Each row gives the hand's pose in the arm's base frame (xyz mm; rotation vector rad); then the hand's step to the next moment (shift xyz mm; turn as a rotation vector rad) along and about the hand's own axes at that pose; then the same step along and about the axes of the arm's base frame.
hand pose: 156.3 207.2 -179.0 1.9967 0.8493 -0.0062
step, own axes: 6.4 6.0 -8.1 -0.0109 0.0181 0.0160
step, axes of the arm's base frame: 5.7 7.8 7.0 0.0071 -0.0242 0.0083
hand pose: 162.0 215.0 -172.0 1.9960 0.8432 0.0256
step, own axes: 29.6 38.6 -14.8 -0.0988 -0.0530 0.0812
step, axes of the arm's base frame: 38.8 15.5 29.0 -0.0770 -0.1003 -0.0562
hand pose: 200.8 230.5 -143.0 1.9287 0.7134 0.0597
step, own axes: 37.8 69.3 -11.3 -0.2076 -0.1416 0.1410
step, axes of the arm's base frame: 58.5 8.0 53.6 -0.1858 -0.1779 -0.1298
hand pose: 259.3 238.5 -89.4 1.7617 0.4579 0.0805
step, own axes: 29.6 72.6 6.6 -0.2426 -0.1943 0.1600
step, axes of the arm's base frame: 48.1 -8.2 61.7 -0.2260 -0.1986 -0.1779
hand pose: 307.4 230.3 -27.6 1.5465 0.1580 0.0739
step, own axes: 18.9 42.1 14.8 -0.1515 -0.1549 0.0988
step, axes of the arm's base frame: 23.0 -10.8 41.2 -0.1430 -0.1238 -0.1447
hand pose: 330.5 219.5 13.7 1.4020 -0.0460 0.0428
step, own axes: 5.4 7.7 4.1 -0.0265 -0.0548 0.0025
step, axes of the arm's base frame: 4.9 -2.7 8.6 -0.0233 -0.0117 -0.0550
